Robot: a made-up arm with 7 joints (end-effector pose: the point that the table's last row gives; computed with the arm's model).
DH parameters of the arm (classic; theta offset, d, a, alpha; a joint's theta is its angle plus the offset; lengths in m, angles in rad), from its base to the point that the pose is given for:
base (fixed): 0 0 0 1.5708
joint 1: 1.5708 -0.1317 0 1.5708
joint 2: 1.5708 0 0 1.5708
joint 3: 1.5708 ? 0 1.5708
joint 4: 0 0 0 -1.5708
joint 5: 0 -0.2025 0 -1.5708
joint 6: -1.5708 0 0 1.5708
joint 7: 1.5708 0 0 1.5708
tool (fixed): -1.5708 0 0 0
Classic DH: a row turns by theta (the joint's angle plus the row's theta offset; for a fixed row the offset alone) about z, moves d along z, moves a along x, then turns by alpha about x.
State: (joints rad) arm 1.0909 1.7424 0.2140 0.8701 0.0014 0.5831 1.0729
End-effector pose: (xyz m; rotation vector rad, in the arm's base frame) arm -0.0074 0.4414 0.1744 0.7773 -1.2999 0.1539
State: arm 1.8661 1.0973 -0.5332 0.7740 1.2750 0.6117 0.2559
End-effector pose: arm 0.1716 0.3964 0.1796 -0.3766 -2.0677 0.3226
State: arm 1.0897 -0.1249 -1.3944 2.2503 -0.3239 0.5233 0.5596
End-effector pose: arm 0.0504 -0.0299 0.0049 0.4051 2.0310 2.3180
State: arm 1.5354 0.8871 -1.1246 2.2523 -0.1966 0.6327 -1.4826
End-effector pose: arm 0.1514 0.0901 0.0625 -1.1890 2.5118 -0.4888
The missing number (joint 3, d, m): -0.1895
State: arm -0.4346 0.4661 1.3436 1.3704 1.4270 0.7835 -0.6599
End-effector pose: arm -0.0093 0.4077 -0.1262 0.2213 -0.8096 1.7317
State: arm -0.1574 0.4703 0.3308 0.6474 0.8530 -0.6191 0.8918
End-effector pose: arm 0.0679 0.3261 -0.3094 -0.1106 -1.5335 0.1768
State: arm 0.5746 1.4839 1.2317 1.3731 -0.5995 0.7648 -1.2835
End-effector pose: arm -0.0351 0.3764 0.1758 -2.0011 0.1592 -1.7316
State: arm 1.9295 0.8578 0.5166 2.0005 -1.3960 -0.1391 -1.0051
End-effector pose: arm -0.0562 0.2707 0.1499 -1.4668 0.2011 -1.1441
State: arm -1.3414 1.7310 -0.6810 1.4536 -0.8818 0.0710 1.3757
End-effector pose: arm -0.0531 0.3623 -0.1728 -0.7766 2.1642 -1.8449
